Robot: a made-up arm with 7 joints.
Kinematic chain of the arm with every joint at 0, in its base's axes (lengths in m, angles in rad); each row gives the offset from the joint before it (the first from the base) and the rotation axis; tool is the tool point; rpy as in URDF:
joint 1: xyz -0.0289 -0.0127 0.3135 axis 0 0.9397 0.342
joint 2: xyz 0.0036 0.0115 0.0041 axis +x
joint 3: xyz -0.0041 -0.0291 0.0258 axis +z
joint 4: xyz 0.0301 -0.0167 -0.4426 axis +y
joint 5: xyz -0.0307 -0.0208 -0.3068 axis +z
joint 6: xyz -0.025 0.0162 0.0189 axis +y
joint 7: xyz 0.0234 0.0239 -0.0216 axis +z
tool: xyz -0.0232 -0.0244 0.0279 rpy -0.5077 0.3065 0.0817
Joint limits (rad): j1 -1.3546..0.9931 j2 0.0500..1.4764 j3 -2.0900..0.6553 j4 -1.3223..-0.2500 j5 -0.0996..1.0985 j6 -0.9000..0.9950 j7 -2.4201..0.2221
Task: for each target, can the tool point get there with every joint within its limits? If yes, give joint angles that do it. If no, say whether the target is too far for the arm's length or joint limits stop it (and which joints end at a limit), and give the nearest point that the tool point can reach.
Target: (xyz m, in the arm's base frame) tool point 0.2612 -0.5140 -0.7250
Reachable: no: too far | nearest point 0.1639 -0.2318 -0.3353 | short by 0.491 m
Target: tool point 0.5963 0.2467 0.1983
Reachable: yes | joints -0.9469 0.7811 -0.2731 -0.9662 0.5820 0.6497 -1.4837
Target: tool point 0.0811 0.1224 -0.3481
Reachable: yes | joints -0.0208 0.5024 -0.8907 -0.9152 0.9656 0.7735 -0.6604
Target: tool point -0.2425 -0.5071 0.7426
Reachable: no: joint limits stop it (at a limit: joint 1, joint 2, joint 3, joint 4, joint 5, joint 6, joint 7) | nearest point -0.4951 -0.3610 0.1043 | short by 0.702 m
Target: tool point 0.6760 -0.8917 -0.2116
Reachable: no: too far | nearest point 0.4578 -0.4027 0.0299 | short by 0.587 m
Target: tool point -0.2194 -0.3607 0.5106
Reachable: no: joint limits stop it (at a limit: joint 1, joint 2, joint 3, joint 4, joint 5, joint 7) | nearest point -0.4942 -0.3563 0.1040 | short by 0.491 m
